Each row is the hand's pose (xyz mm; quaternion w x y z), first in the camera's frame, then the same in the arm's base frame.
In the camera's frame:
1: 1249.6 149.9 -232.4 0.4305 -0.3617 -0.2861 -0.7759
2: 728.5 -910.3 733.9 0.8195 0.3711 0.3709 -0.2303
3: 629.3 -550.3 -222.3 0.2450 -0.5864 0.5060 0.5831
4: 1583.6 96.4 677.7 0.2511 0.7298 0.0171 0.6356
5: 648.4 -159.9 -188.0 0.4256 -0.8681 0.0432 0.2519
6: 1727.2 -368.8 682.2 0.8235 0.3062 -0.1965 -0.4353
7: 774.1 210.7 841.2 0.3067 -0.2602 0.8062 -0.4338
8: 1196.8 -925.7 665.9 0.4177 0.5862 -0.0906 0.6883
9: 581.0 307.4 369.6 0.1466 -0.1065 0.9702 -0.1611
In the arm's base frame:
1: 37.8 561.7 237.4 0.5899 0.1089 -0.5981 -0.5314
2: 47.1 -684.0 1119.1 0.9185 0.1612 0.1614 0.3230
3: 364.2 -314.7 215.3 0.0722 -0.9348 0.0651 0.3416
4: -406.1 557.8 1100.9 0.0584 -0.3290 -0.3025 -0.8927
5: 65.8 -97.5 82.2 0.1904 -0.8274 -0.5216 0.0843
6: -32.7 419.7 1381.3 0.8086 0.4544 -0.3344 0.1670
7: -817.9 -70.0 738.5 0.7326 -0.4491 0.3849 -0.3369
8: 231.9 -300.5 1326.2 0.0027 0.2378 0.0900 0.9671
9: -643.4 -46.6 250.6 0.5427 -0.4959 0.6616 -0.1479

